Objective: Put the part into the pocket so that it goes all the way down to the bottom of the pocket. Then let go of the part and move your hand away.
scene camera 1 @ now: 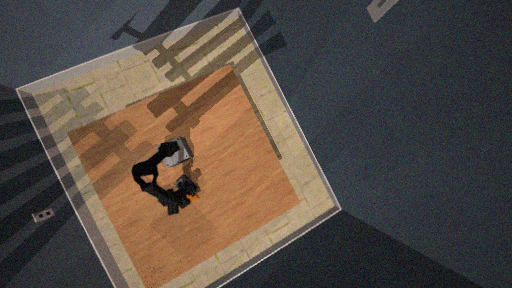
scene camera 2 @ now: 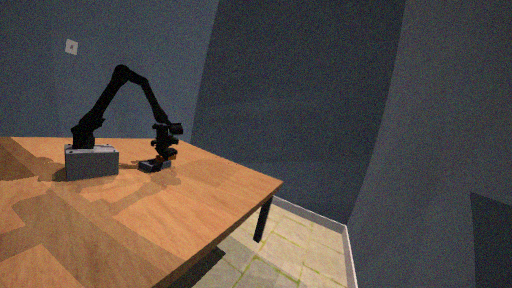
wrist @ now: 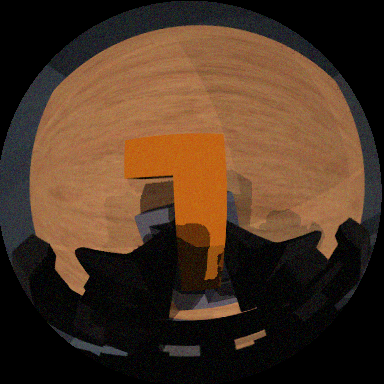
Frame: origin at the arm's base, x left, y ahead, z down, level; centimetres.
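Seen in the pictures: gripper, fingertip midpoint: point(scene camera 1: 189, 192) point(scene camera 2: 164, 160) point(wrist: 197, 222); arm's base at its link origin: point(scene camera 1: 173, 147) point(scene camera 2: 82, 147).
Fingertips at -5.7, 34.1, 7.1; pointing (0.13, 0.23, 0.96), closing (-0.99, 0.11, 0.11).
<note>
Offsets run from my fingertips to a thing's top centre, as dx, dy, dz. Level surfaces: height alone.
The orange L-shaped part @(+1.4, +0.5, -3.8) point(scene camera 1: 193, 198) point(scene camera 2: 171, 157) point(wrist: 200, 160) is clamped between the black fingers of my gripper point(wrist: 197, 222). In the wrist view its short arm points left at the far end. The low dark grey-blue block with the pocket @(-0.7, -5.2, -0.3) point(scene camera 2: 148, 166) point(wrist: 150, 220) sits on the table under the gripper and part. In the wrist view slivers of the block show left, right and below the part's long arm. The part's far end reaches out past the block, above its rim. The part and fingers hide most of the pocket, so its alignment with the part cannot be told.
The arm's grey base box point(scene camera 1: 176, 156) point(scene camera 2: 91, 164) stands on the wooden table @(dz +3.4) point(scene camera 1: 240, 165) point(scene camera 2: 200, 200), beside the block. The black arm arches from it to the gripper. Shadows cross the table. The table's edge point(scene camera 2: 235, 225) shows in scene camera 2.
</note>
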